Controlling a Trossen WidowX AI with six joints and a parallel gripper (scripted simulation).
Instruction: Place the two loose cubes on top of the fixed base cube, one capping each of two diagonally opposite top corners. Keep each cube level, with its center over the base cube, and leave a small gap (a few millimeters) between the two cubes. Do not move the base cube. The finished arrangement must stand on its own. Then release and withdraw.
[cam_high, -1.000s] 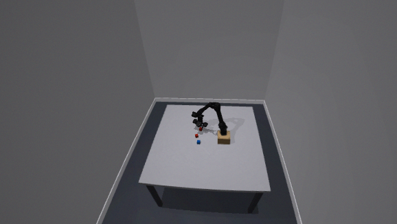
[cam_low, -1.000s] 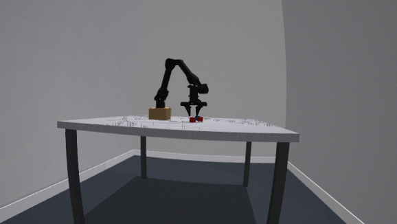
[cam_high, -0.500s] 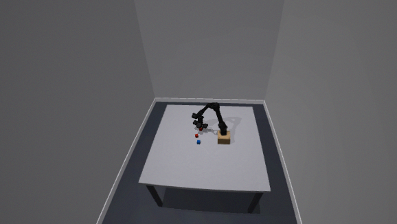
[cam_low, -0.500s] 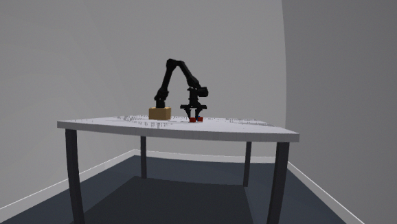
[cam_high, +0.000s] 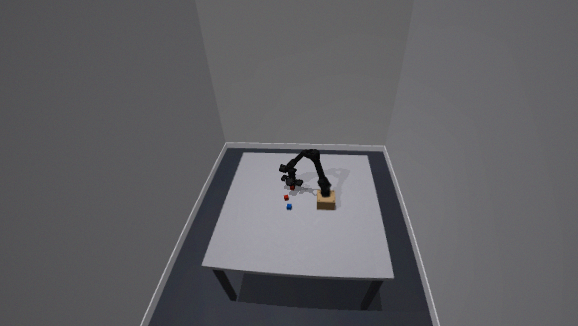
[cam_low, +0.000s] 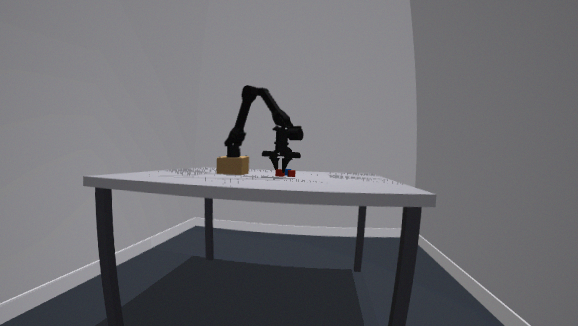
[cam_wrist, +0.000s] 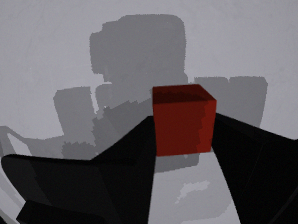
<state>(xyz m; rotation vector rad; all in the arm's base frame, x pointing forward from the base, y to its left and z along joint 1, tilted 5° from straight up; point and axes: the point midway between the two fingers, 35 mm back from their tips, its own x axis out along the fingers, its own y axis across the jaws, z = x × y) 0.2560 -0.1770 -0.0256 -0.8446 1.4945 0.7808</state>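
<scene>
My gripper tip is now 210 mm to the right of the blue cube, 40 mm short of it and 10 mm above it.
</scene>
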